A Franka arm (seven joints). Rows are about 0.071 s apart.
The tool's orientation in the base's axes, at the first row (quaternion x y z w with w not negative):
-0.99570, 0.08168, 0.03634, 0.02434
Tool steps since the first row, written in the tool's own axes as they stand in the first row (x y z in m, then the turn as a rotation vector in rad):
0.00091, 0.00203, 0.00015, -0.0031, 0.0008, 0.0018
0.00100, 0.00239, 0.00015, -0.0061, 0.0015, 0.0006
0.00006, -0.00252, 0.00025, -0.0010, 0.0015, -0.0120
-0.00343, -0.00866, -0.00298, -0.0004, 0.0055, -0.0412
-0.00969, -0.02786, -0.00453, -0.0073, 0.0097, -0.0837
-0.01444, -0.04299, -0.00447, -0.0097, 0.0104, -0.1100
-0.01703, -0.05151, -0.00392, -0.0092, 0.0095, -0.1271
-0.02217, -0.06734, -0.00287, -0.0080, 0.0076, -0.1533
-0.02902, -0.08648, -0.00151, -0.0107, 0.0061, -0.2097
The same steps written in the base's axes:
0.00055, -0.00214, -0.00031, -0.0033, -0.0002, -0.0016
0.00058, -0.00251, -0.00033, -0.0063, -0.0005, -0.0002
0.00046, 0.00249, -0.00015, -0.0004, -0.0020, 0.0120
-0.00175, 0.00892, 0.00360, 0.0015, -0.0076, 0.0408
-0.00464, 0.02877, 0.00644, -0.0031, -0.0129, 0.0835
-0.00683, 0.04445, 0.00738, -0.0037, -0.0147, 0.1099
-0.00802, 0.05329, 0.00740, -0.0019, -0.0148, 0.1269
-0.01055, 0.06977, 0.00742, 0.0014, -0.0145, 0.1530
-0.01423, 0.08981, 0.00740, 0.0028, -0.0157, 0.2095

